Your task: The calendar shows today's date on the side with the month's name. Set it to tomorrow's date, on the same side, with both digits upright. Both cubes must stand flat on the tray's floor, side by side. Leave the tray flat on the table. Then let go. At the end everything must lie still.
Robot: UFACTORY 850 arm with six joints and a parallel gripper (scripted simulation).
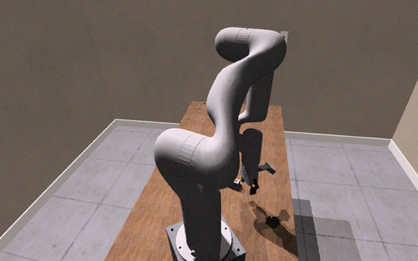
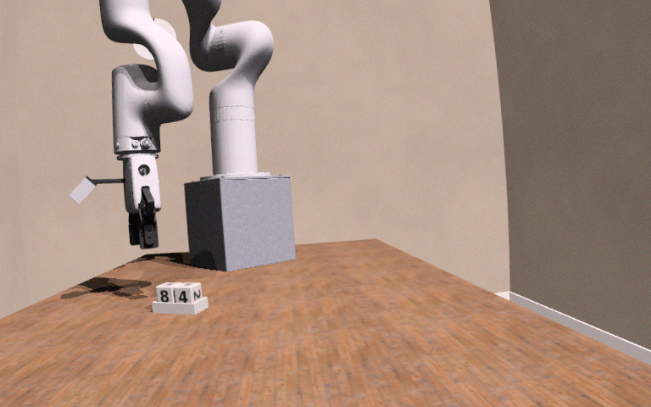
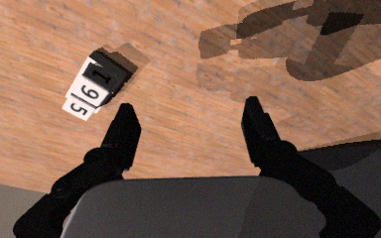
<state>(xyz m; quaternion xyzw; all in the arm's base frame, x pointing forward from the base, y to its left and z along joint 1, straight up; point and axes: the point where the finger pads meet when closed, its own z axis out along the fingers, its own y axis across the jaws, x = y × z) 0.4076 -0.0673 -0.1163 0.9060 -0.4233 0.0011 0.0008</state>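
Now: the white calendar tray 10 cm to the left of my hand, 10 cm below it and 8 cm ahead of it.
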